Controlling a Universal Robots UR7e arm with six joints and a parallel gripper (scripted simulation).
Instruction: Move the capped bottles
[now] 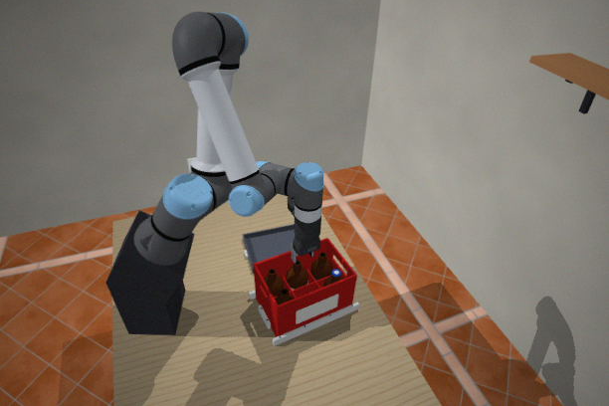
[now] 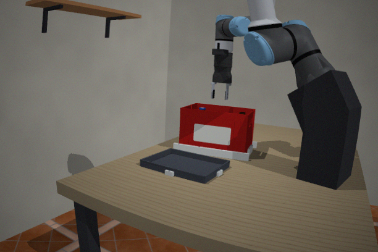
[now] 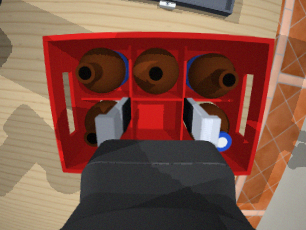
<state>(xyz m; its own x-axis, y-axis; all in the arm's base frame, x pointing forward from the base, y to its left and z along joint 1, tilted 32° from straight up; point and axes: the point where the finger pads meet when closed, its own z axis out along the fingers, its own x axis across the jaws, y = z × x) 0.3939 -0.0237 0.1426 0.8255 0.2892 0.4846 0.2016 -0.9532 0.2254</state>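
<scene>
Now: hand 2 cm to the left of the red crate and 15 cm above it. Round my hand: dark grey tray (3 cm behind, 26 cm to the left, 22 cm below).
</scene>
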